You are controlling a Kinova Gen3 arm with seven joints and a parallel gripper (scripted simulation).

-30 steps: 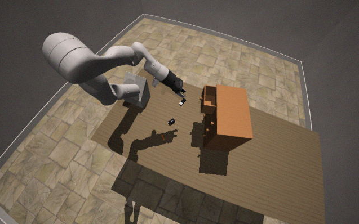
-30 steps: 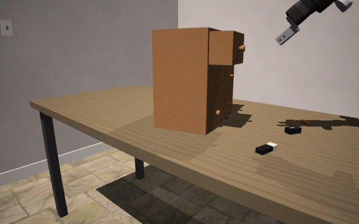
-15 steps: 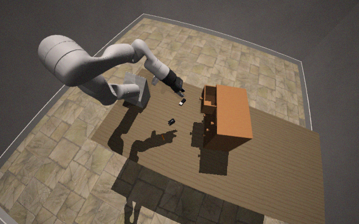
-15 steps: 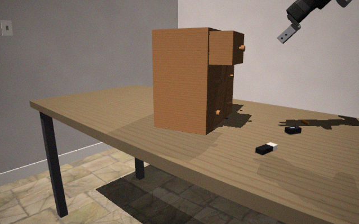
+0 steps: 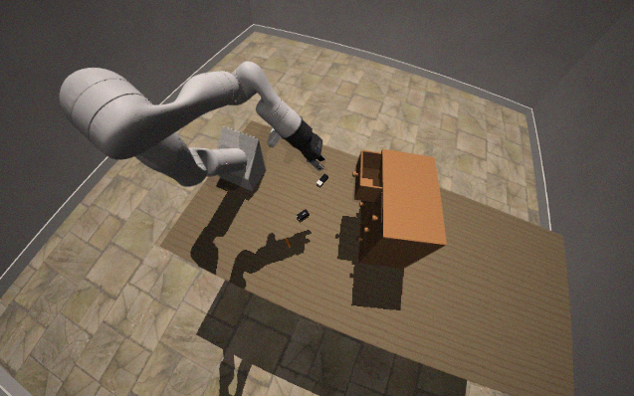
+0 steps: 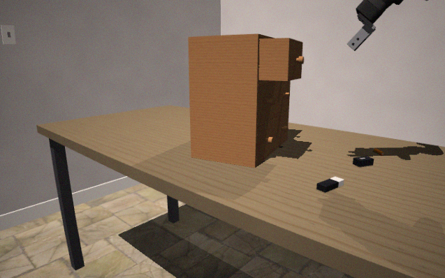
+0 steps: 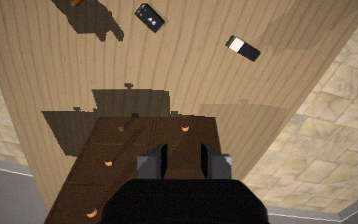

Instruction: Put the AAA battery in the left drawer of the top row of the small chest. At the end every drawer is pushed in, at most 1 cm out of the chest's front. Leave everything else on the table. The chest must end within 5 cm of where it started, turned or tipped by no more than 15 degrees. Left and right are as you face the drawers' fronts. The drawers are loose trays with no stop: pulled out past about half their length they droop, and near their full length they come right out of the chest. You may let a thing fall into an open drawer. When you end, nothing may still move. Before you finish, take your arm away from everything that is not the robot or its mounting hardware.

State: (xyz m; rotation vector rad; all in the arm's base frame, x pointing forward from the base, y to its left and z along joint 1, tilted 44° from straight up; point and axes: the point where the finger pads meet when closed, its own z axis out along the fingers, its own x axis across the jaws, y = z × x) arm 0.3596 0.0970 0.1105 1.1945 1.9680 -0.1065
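Right now my hand is 4 cm past the AAA battery, 21 cm to the left of it and 30 cm above it. Round my hand: black-and-white block: 1 cm behind, 12 cm to the left, 30 cm below; then small dark block: 3 cm behind, 8 cm to the right, 30 cm below.
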